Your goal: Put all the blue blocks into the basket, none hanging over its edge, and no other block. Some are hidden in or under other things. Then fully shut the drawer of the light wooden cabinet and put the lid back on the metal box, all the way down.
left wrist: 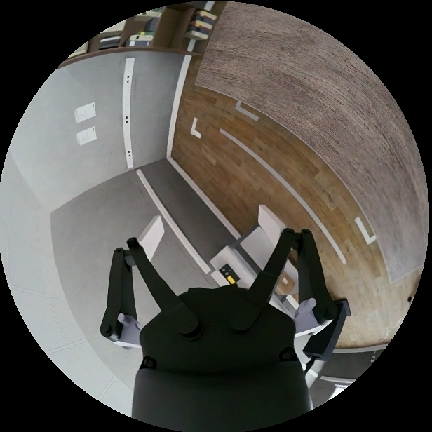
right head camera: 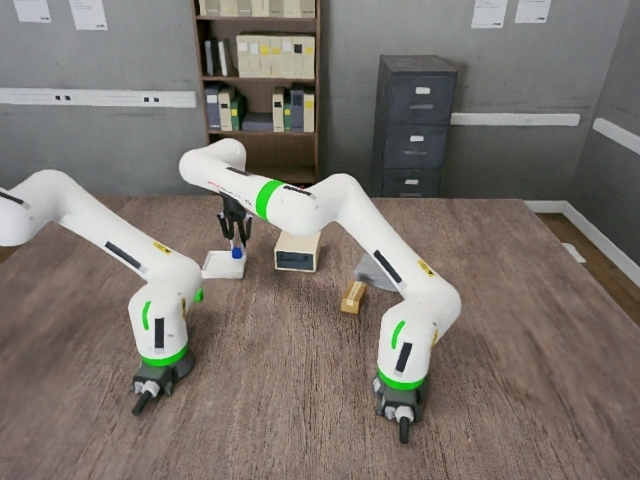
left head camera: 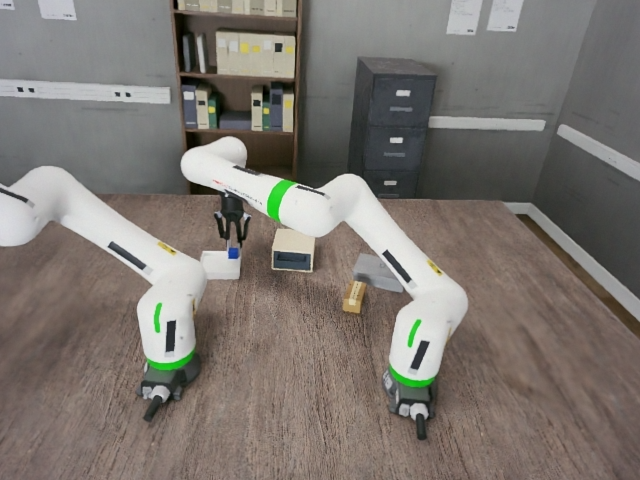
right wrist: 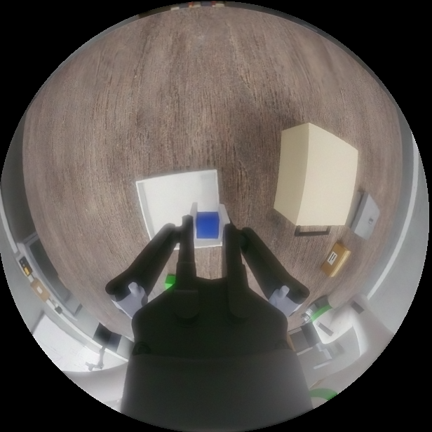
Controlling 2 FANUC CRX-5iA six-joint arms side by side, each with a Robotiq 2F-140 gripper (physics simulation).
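My right gripper (left head camera: 233, 248) (right head camera: 237, 248) (right wrist: 207, 210) is shut on a blue block (left head camera: 233, 253) (right head camera: 236, 253) (right wrist: 207, 226). It holds the block at the right part of the white basket (left head camera: 219, 272) (right head camera: 222, 274) (right wrist: 175, 192); the exact height above the basket's floor is unclear. My left gripper (left wrist: 209, 218) is open and empty, away from the table objects. The light wooden cabinet (left head camera: 293, 239) (right head camera: 300, 241) (right wrist: 327, 175) stands right of the basket; its drawer looks shut or nearly so. The grey metal box (left head camera: 377, 271) (right head camera: 371, 271) (right wrist: 367, 215) has a knobbed lid on top and is partly hidden by an arm.
A brown cardboard box (left head camera: 354, 298) (right head camera: 353, 298) (right wrist: 335, 259) lies in front of the metal box. A green block (right head camera: 199, 295) (right wrist: 170, 281) lies near the basket, beside the left arm. The right arm reaches over the cabinet in the head views.
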